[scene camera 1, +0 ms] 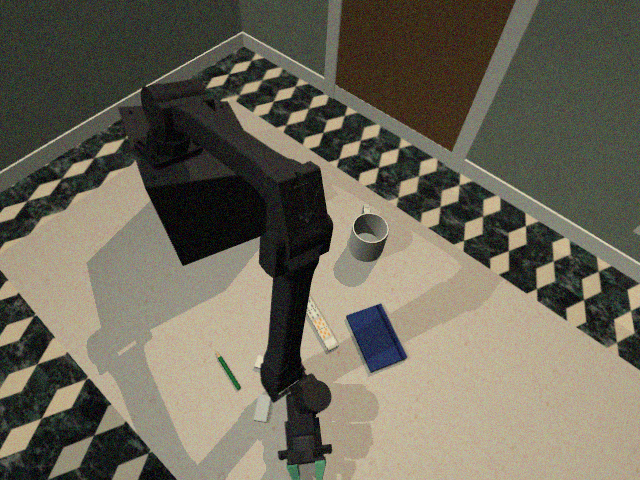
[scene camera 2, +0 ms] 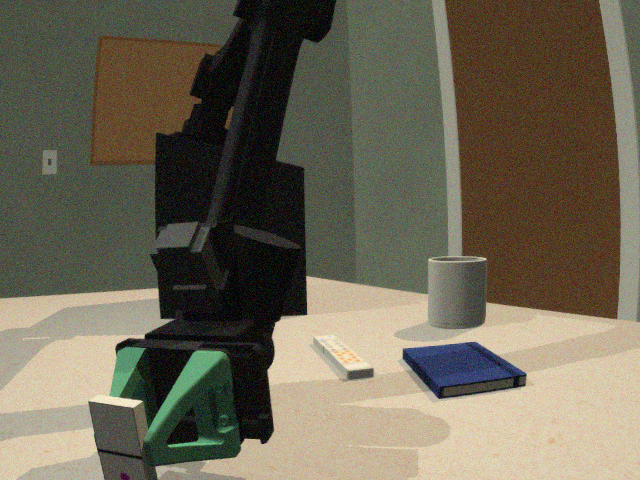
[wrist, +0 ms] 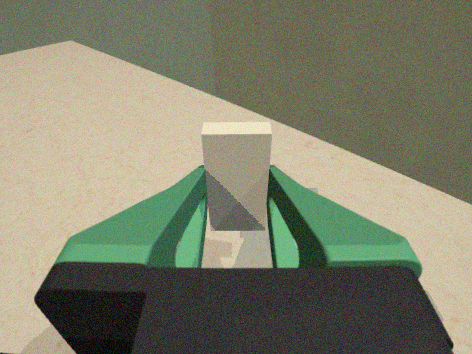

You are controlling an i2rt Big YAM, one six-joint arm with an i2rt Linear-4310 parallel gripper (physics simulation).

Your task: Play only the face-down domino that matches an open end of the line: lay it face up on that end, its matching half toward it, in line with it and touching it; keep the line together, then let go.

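Frame: origin at the arm's base, x back, y left, z down, level; centimetres.
Where they show: gripper, fingertip midpoint: point(scene camera 2: 121, 450) point(wrist: 237, 176); arm's base, origin of the base link: point(scene camera 1: 169, 149) point(scene camera 2: 199, 149).
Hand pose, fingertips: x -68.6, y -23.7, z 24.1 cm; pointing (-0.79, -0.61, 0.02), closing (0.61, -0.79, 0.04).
Observation:
Each offset is from my fingertips to the centre of the thing. Level surfaces: height alone.
My gripper point(scene camera 1: 306, 471) point(scene camera 2: 123, 443) point(wrist: 237, 176), with green fingers, is shut on a white domino {dx +0.2, dy +0.1, dz +0.1 cm} point(scene camera 2: 117, 426) point(wrist: 237, 160) by its long sides. The domino stands nearly upright, its face toward scene camera 2. The upper half looks blank; below the dark dividing line a purple pip shows, and the lower end is cut off by the frame. In the wrist view its plain back shows. In scene camera 1, one face-down domino {dx +20.3, dy +5.6, dz +5.0 cm} point(scene camera 1: 262, 408) lies left of the wrist, and another white domino {dx +26.6, dy +12.6, dz +5.0 cm} point(scene camera 1: 257, 363) is partly hidden by the arm. The line of dominoes does not show in these views.
A green pencil {dx +32.3, dy +5.3, dz +5.0 cm} point(scene camera 1: 227, 370) lies left of the dominoes. A white remote {dx +21.5, dy +26.7, dz +5.0 cm} point(scene camera 1: 323, 328) point(scene camera 2: 343, 357), a blue notebook {dx +13.8, dy +35.2, dz +4.8 cm} point(scene camera 1: 376, 338) point(scene camera 2: 462, 367) and a grey mug {dx +33.5, dy +53.4, dz +0.5 cm} point(scene camera 1: 368, 237) point(scene camera 2: 456, 291) are to the right of the arm on the table {dz +5.4 cm} point(scene camera 1: 491, 403) point(scene camera 2: 542, 439).

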